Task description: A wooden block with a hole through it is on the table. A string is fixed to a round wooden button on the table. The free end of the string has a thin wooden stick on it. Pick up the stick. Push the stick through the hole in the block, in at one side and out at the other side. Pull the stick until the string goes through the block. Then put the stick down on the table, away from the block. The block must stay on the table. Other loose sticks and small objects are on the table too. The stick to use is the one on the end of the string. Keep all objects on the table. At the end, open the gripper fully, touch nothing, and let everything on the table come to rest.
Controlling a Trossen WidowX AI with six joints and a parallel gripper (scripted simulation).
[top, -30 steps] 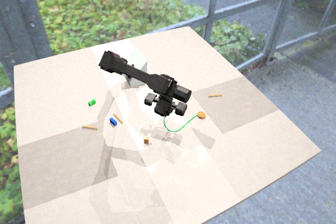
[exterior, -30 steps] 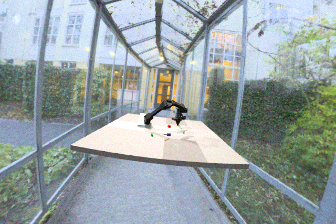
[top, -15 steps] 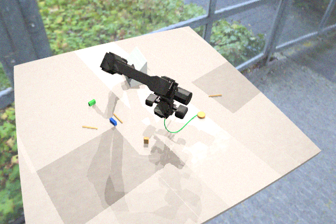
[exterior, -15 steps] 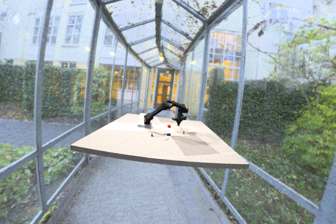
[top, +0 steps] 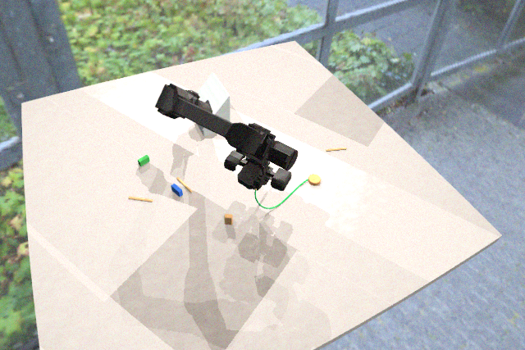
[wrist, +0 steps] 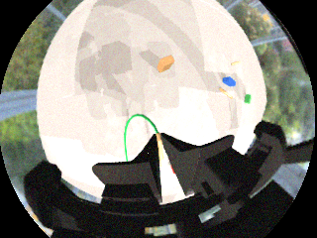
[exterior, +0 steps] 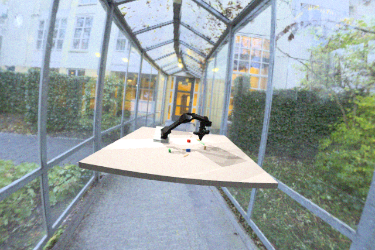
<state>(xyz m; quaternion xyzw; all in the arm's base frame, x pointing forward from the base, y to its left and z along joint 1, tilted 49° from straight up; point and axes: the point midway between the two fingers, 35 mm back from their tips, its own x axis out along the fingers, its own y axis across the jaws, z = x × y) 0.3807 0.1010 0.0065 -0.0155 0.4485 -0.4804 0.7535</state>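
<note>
My gripper tip is 13 cm past the red block, 7 cm to the right of it and 4 cm above it. From my gripper tip the other things lie so: wooden block: 10 cm to the right, 5 cm ahead, 4 cm below; thin wooden stick: 1 cm to the left, 1 cm behind; round wooden button: 21 cm to the left, 5 cm below, 2 cm behind.
</note>
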